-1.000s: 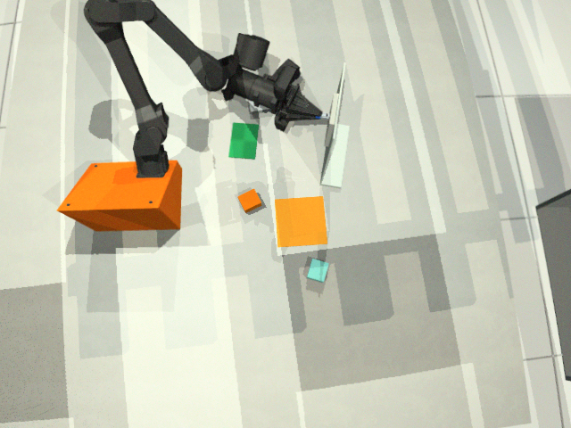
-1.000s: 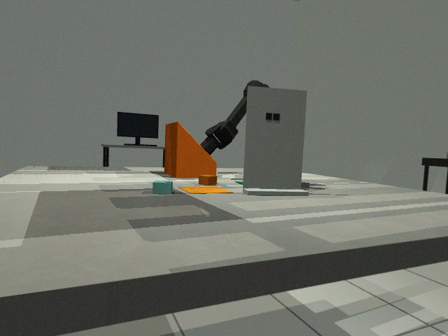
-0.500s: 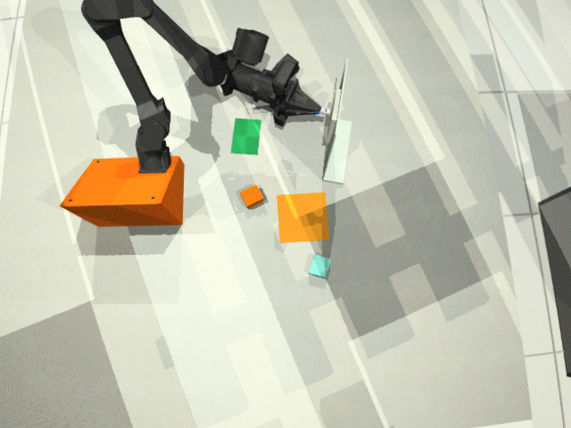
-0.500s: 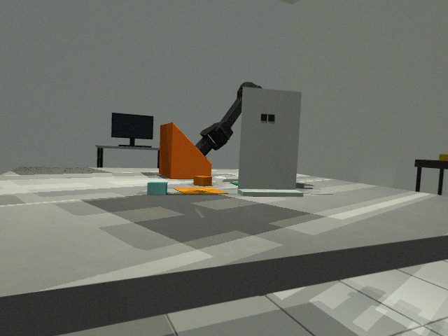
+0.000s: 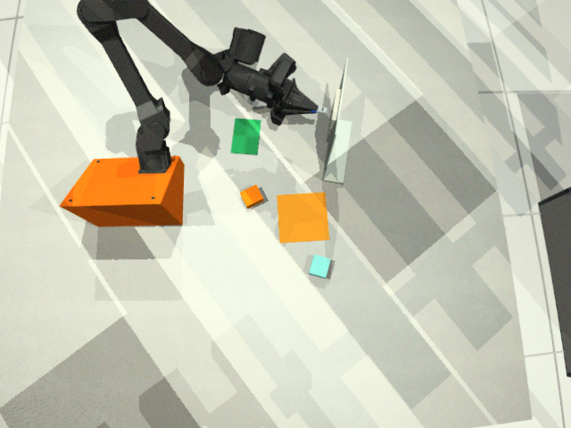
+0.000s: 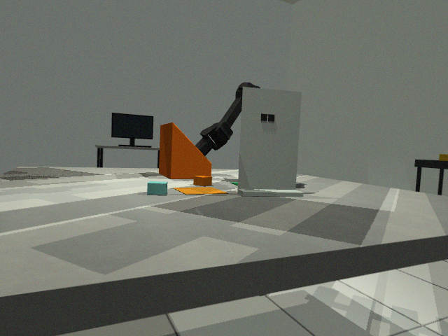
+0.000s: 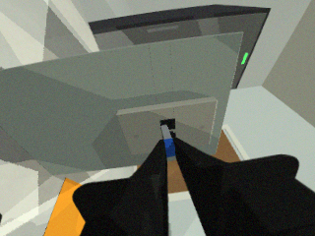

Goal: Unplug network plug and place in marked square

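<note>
Now: gripper tip 2 cm past the orange marked square, 19 cm to the left of it and 21 cm above it. Round my gripper tip: flat green patch (17 cm behind, 3 cm to the left, 21 cm below); network plug (right at my gripper tip); grey panel (5 cm ahead, 2 cm to the right, 8 cm below).
</note>
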